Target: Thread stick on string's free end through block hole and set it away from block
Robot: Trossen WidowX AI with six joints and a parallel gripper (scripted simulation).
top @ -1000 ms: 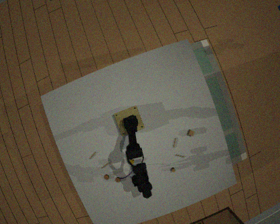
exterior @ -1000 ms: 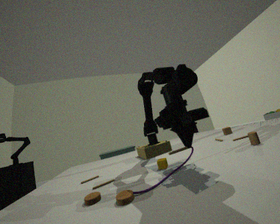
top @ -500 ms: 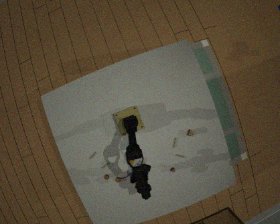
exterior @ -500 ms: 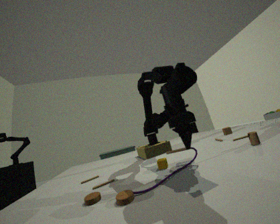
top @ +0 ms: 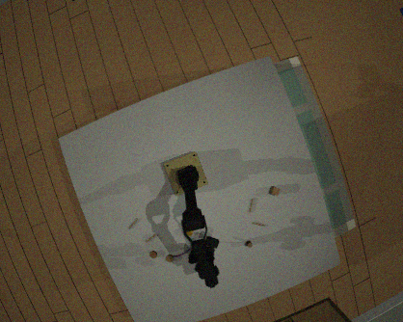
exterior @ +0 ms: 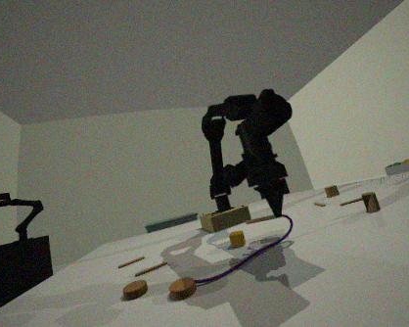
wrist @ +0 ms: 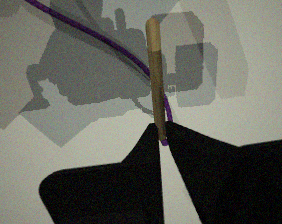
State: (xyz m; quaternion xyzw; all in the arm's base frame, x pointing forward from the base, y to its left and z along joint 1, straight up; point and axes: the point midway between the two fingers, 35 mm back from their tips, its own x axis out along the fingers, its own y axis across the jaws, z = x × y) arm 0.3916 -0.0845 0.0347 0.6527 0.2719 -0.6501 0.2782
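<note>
Now: gripper tip 110 mm past the yellow block, 50 mm to the left of it and 40 mm above it. From my gripper tip the other things lie so: wooden block 450 mm to the left, 120 mm behind, 40 mm below; wooden cylinder 210 mm to the left, 90 mm ahead, 40 mm below.
</note>
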